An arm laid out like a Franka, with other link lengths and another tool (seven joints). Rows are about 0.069 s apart.
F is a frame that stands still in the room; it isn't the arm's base.
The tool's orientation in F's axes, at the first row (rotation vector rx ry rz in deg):
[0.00, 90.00, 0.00]
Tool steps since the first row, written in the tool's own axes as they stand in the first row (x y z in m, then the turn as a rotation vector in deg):
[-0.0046, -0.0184, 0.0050, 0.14, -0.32, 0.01]
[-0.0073, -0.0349, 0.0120, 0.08, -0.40, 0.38]
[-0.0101, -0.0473, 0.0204, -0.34, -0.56, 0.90]
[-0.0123, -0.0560, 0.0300, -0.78, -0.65, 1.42]
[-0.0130, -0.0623, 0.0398, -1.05, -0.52, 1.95]
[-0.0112, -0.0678, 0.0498, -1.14, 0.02, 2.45]
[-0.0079, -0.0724, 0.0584, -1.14, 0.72, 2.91]
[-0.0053, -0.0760, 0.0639, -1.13, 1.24, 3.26]
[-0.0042, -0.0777, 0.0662, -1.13, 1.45, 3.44]
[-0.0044, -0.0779, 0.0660, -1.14, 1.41, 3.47]
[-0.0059, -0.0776, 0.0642, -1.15, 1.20, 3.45]
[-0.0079, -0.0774, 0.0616, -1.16, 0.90, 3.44]
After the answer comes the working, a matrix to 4 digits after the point.
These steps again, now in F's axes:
[0.0050, -0.0184, 0.0046, 0.01, -0.32, -0.14]
[0.0120, -0.0349, 0.0073, 0.38, -0.40, -0.08]
[0.0204, -0.0473, 0.0101, 0.90, -0.56, 0.34]
[0.0300, -0.0560, 0.0123, 1.42, -0.65, 0.78]
[0.0398, -0.0623, 0.0130, 1.95, -0.52, 1.05]
[0.0498, -0.0678, 0.0112, 2.45, 0.02, 1.14]
[0.0584, -0.0724, 0.0079, 2.91, 0.72, 1.14]
[0.0639, -0.0760, 0.0053, 3.26, 1.24, 1.13]
[0.0662, -0.0777, 0.0042, 3.44, 1.45, 1.13]
[0.0660, -0.0779, 0.0044, 3.47, 1.41, 1.14]
[0.0642, -0.0776, 0.0059, 3.45, 1.20, 1.15]
[0.0616, -0.0774, 0.0079, 3.44, 0.90, 1.16]

The tool's axes in the first row as the columns of a matrix, in F's axes (rounded; the answer above uses it unrounded):
[0.0000, 0.0000, 1.0000]
[0.0000, 1.0000, 0.0000]
[-1.0000, 0.0000, 0.0000]

